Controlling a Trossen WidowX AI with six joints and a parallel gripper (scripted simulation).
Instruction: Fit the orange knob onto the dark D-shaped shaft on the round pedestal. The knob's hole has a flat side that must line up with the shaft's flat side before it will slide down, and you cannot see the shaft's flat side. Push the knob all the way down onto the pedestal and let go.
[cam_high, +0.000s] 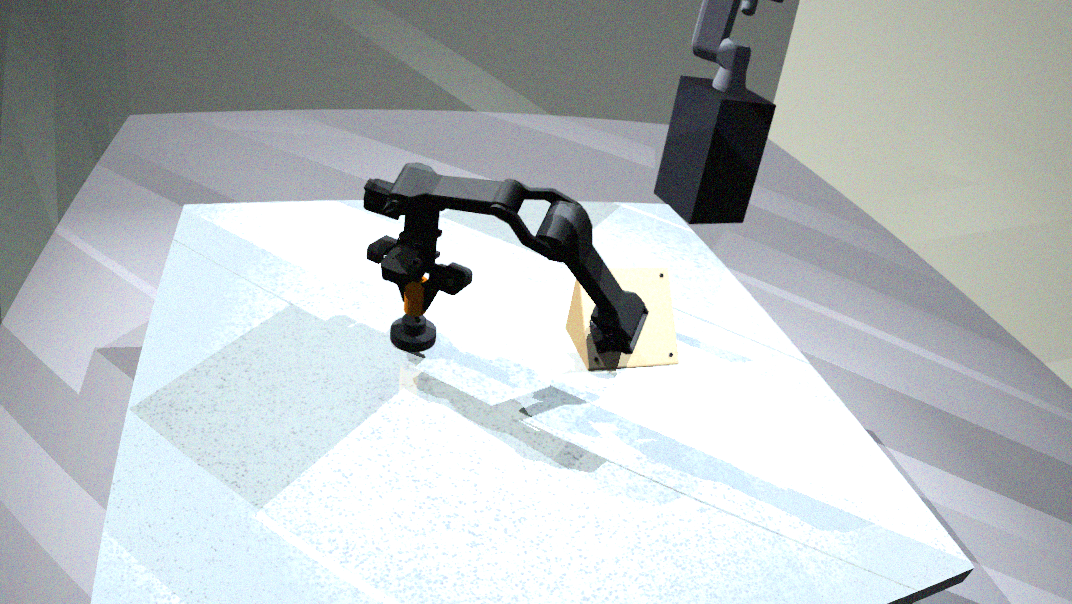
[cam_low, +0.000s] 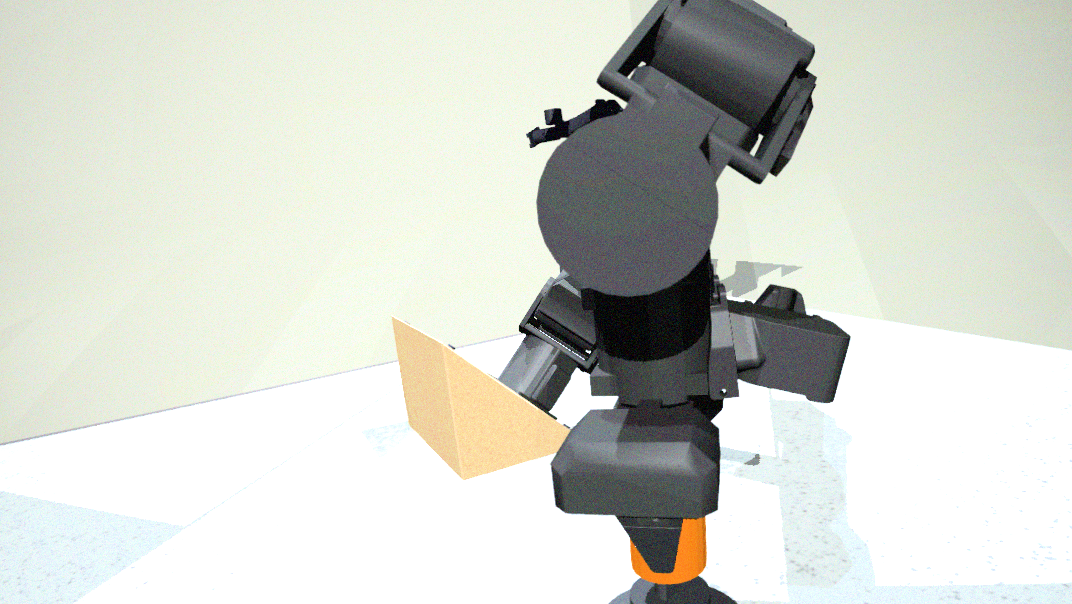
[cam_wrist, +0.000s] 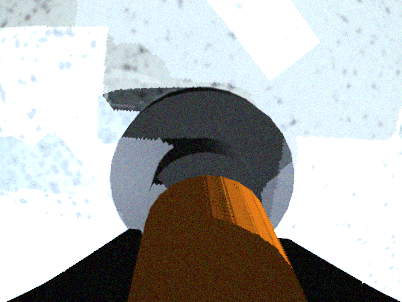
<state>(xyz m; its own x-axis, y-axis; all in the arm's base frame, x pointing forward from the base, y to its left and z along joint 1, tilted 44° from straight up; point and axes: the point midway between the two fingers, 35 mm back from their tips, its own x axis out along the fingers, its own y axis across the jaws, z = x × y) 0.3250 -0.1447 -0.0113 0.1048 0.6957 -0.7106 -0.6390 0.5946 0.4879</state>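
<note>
Right now my gripper tip is 2 cm below the orange knob. Round my gripper tip: round dark pedestal 4 cm below.
</note>
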